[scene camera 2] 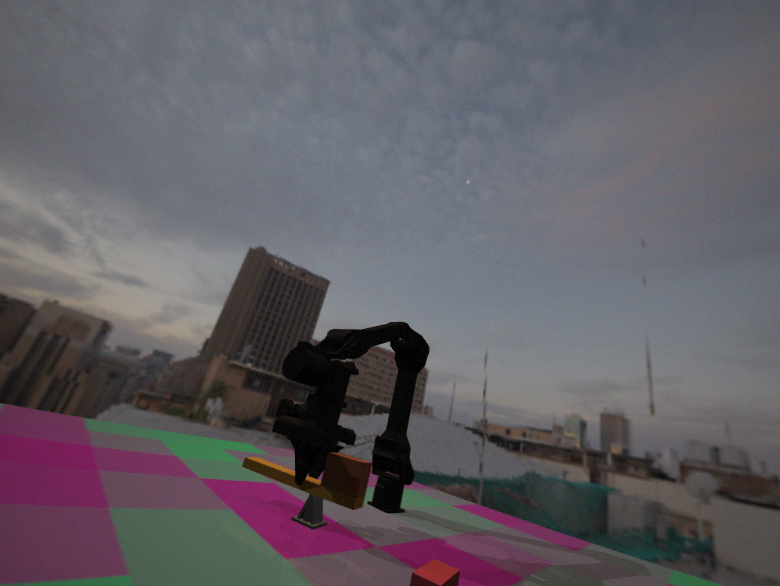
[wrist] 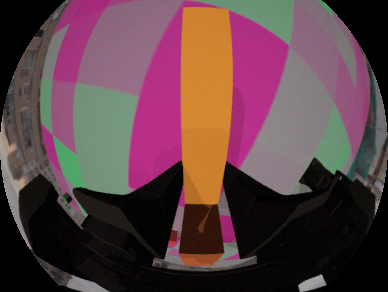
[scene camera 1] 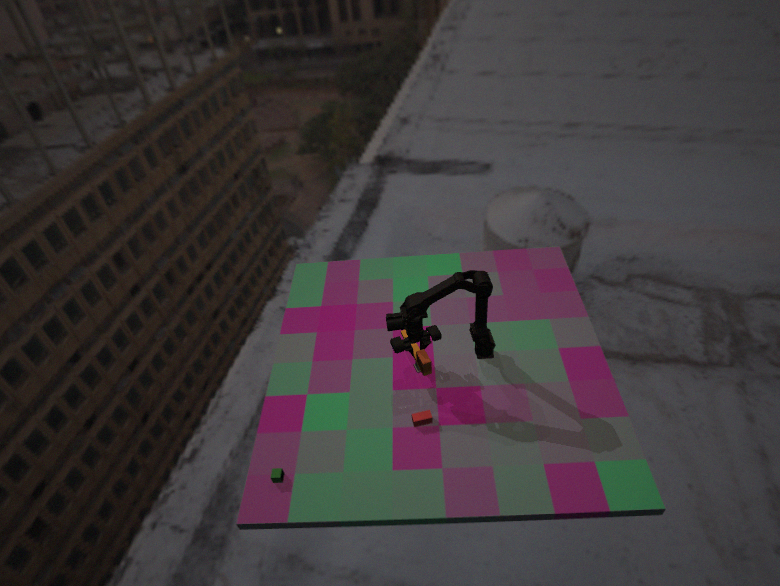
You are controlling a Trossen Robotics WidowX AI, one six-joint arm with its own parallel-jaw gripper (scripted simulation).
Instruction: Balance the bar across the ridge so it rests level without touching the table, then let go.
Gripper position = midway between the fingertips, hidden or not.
In view: the gripper (scene camera 2: 304, 484) and an orange bar (wrist: 207, 74).
The gripper is seen too in the wrist view (wrist: 203, 166) and in scene camera 1 (scene camera 1: 416, 353).
